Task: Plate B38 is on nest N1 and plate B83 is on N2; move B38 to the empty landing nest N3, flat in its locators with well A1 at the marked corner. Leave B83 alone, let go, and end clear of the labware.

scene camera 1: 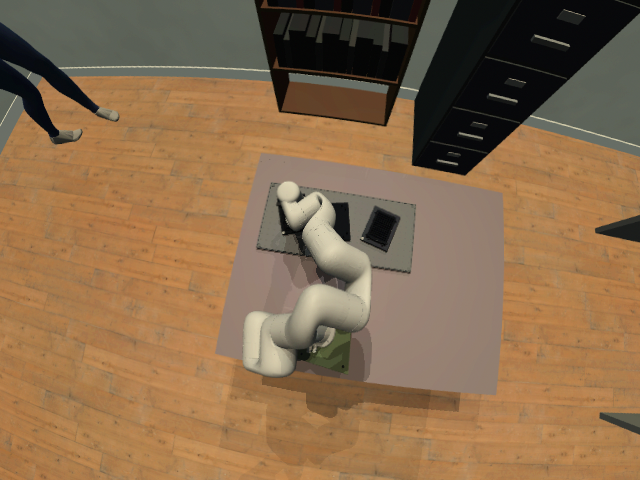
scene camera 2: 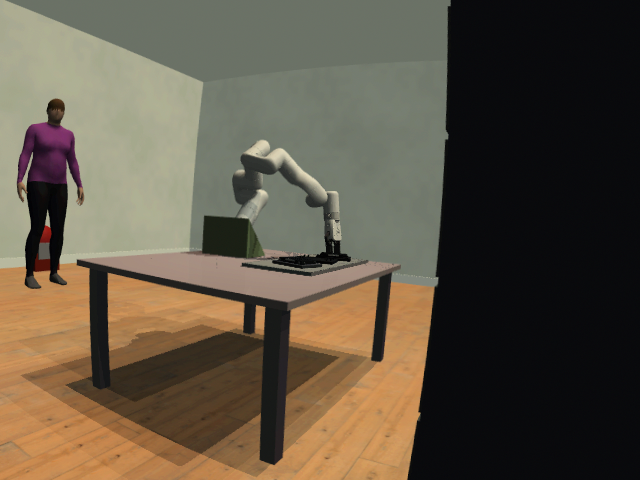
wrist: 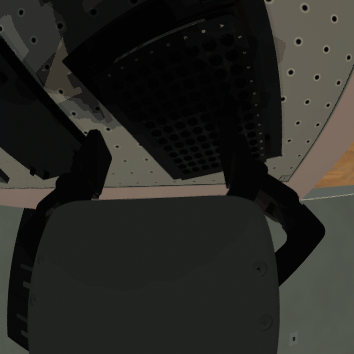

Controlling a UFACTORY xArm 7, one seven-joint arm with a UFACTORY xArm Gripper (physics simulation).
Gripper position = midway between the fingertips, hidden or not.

Observation:
I see my gripper [wrist: 159, 136] and a grey perforated deck plate [wrist: 41, 41].

